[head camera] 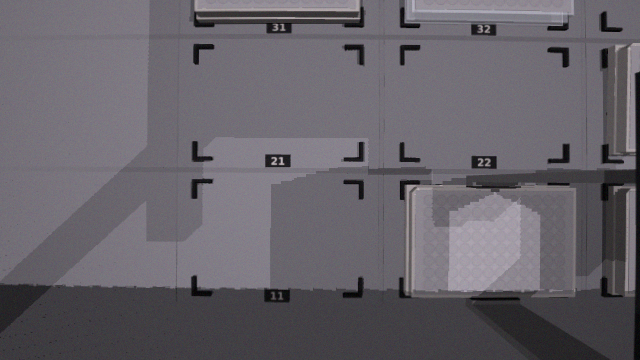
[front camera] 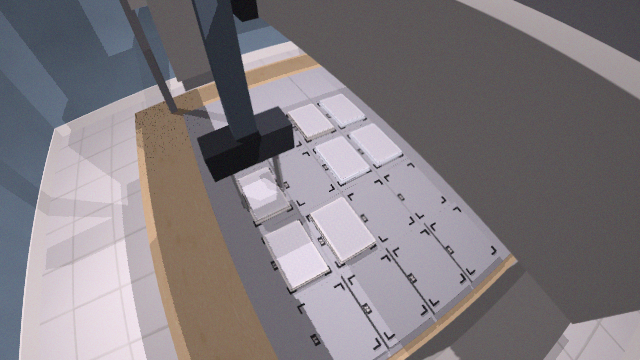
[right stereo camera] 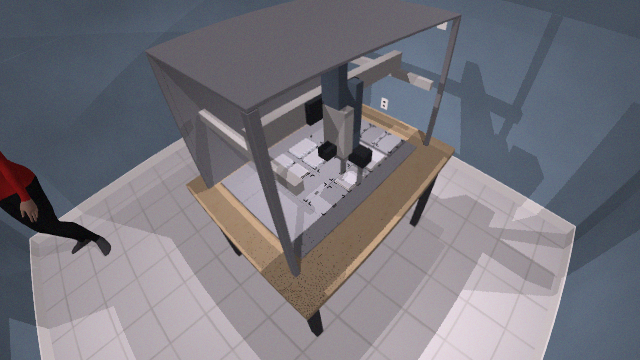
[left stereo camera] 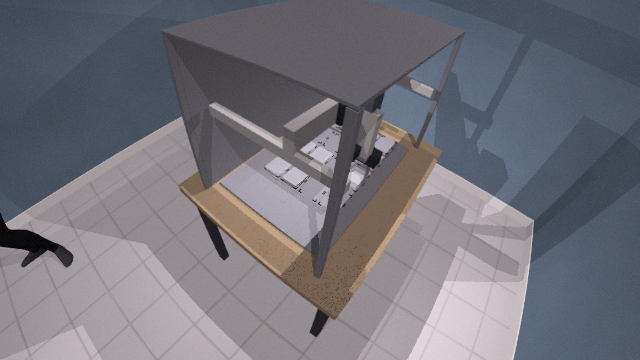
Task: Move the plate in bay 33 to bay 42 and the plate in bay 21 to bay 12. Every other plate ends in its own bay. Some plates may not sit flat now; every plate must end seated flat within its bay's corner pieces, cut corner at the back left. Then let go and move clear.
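Places are measured from the robot's base along level axes (x ahead, y left, z up), in metres.
Pixels of known places: gripper, fingertip midpoint: (head camera: 489, 240) (front camera: 262, 193) (right stereo camera: 350, 178) (left stereo camera: 355, 178); robot's base at its link origin: (head camera: 196, 291) (right stereo camera: 323, 214).
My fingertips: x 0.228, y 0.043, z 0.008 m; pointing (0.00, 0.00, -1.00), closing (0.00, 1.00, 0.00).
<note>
Ahead of a thing's pixels: the offset from my fingertips to its middle. "spot": to the spot under its first point.
A white plate {0.000 m ahead, 0.000 m left, 0.000 m up} (front camera: 262, 180) (head camera: 492, 270) lies at bay 12. It looks level, but the gripper's shadow hides some corner marks. My gripper (front camera: 262, 196) (head camera: 495, 242) is down there, its jaws against the plate's front and back edges, shut on it. Bay 21 {spot: 0.165 m back, 0.109 m left, 0.008 m down} (head camera: 277, 100) is bare. A plate {0.000 m ahead, 0.321 m left, 0.001 m down} (front camera: 375, 144) sits in bay 42. Bay 33 {spot: 0.172 m ahead, 0.210 m left, 0.008 m down} (front camera: 381, 212) is bare in the front view. Plates sit in bay 31 {spot: 0.154 m back, 0.210 m left, 0.006 m up} (front camera: 310, 121) (head camera: 277, 6), bay 41 {spot: 0.155 m back, 0.318 m left, 0.006 m up} (front camera: 342, 109), bay 32 {spot: 0.004 m ahead, 0.213 m left, 0.007 m up} (front camera: 342, 157) (head camera: 490, 6), bay 23 {spot: 0.165 m ahead, 0.110 m left, 0.008 m up} (front camera: 342, 227) and bay 13 {spot: 0.172 m ahead, 0.002 m left, 0.007 m up} (front camera: 297, 255).
Bay 11 {spot: 0.201 m back, 0.001 m left, 0.008 m down} (head camera: 230, 235) and bay 22 {spot: 0.003 m back, 0.106 m left, 0.008 m down} (head camera: 480, 105) hold no plate. The plates in bays 13 and 23 stand beside this area. The enclosure roof (left stereo camera: 310, 45) (right stereo camera: 300, 55) and its front post {spot: 0.499 m back, 0.155 m right, 0.462 m up} (left stereo camera: 337, 195) (right stereo camera: 270, 195) frame the deck.
</note>
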